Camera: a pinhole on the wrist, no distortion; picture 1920 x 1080 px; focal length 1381.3 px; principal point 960.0 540.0 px. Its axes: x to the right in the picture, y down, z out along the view. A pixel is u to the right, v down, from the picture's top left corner.
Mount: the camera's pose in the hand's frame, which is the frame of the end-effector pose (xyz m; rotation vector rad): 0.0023 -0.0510 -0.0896 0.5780 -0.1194 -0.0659
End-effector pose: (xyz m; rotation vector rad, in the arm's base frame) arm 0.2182 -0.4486 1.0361 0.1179 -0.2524 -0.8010
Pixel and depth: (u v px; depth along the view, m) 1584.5 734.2 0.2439
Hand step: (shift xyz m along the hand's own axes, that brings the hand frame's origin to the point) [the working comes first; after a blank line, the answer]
In the camera's frame: 0.1103 0.0343 0.2439

0.0806 -0.1648 0.1422
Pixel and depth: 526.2 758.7 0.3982
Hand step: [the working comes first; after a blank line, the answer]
In the camera's frame: -0.1251 0.0630 0.3982

-0.1720 -0.2017 0.2641
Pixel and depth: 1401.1 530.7 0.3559
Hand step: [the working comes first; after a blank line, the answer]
In the camera's frame: 0.1137 -0.0024 0.3559

0.0682 -0.2563 0.2155
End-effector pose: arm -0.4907 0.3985 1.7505 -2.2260 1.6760 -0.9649
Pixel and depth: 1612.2 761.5 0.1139
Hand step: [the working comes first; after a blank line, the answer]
In the camera's frame: 0.0538 0.0183 0.1139

0.0412 -0.1025 0.0201
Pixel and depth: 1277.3 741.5 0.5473
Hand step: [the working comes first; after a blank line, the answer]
In the camera's frame: 0.1257 0.0798 0.5473

0.0575 -0.2923 0.4208
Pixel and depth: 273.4 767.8 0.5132
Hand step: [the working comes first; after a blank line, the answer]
In the camera's frame: -0.2551 0.0846 0.5132

-0.3153 -0.2334 0.3592
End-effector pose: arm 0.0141 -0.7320 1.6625 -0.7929 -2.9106 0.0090
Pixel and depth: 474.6 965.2 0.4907
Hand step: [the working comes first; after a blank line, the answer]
In the camera's frame: -0.1724 0.1511 0.4907

-0.2285 -0.1737 0.3847
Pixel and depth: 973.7 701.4 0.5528
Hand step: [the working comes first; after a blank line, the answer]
In the camera's frame: 0.0055 0.0646 0.5528

-0.0628 -0.2965 0.4057
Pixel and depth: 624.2 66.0 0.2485
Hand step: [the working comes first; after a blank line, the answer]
In the camera's frame: -0.0604 -0.0853 0.2485

-0.0926 -0.2509 0.0644
